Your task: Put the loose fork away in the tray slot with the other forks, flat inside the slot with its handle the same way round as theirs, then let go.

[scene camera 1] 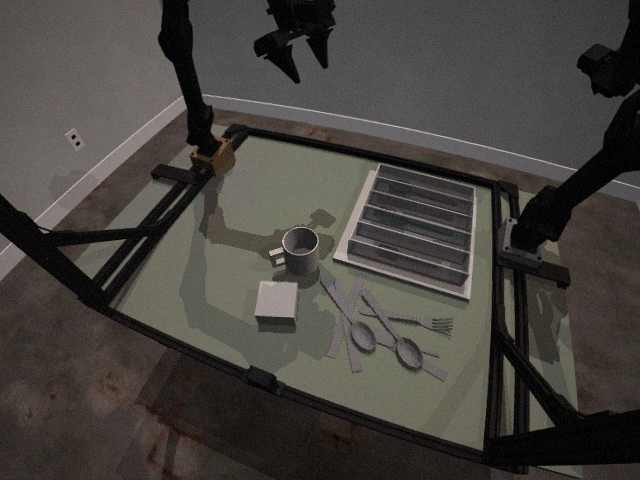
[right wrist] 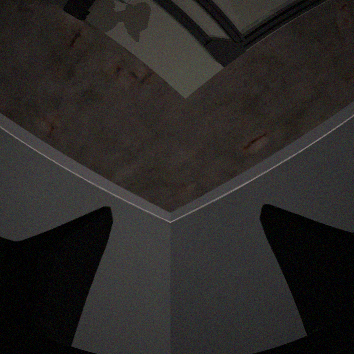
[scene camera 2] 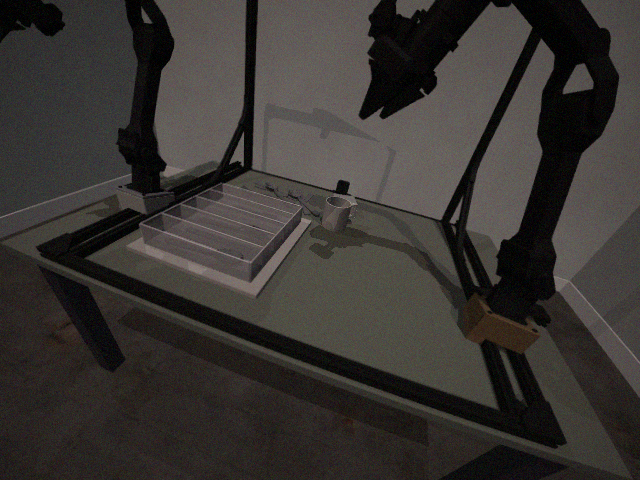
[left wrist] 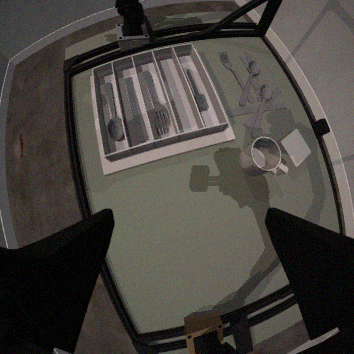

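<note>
The loose fork (scene camera 1: 424, 322) (left wrist: 231, 70) lies on the table beside the tray, tines to the right in scene camera 1, with a spoon's handle crossing its handle. The tray (scene camera 1: 343, 251) (scene camera 2: 258, 286) (left wrist: 170, 154) has long slots. The tray forks (left wrist: 160, 119) lie in the middle slot, tines toward the bottom of the left wrist view, handles toward its top. My left gripper (scene camera 1: 312, 74) (scene camera 2: 372, 117) (left wrist: 192, 217) is open and empty, high above the table. My right gripper (right wrist: 187, 214) is open and empty, facing the room's corner, away from the cutlery.
Two loose spoons (scene camera 1: 408, 352) (scene camera 1: 363, 336) and several flat pieces lie crossed near the fork. A mug (scene camera 1: 305, 259) (scene camera 2: 334, 215) (left wrist: 255, 162) stands beside the tray, and a white box (scene camera 1: 277, 301) (left wrist: 296, 147) is next to the mug. A dark frame (scene camera 1: 330, 147) edges the table.
</note>
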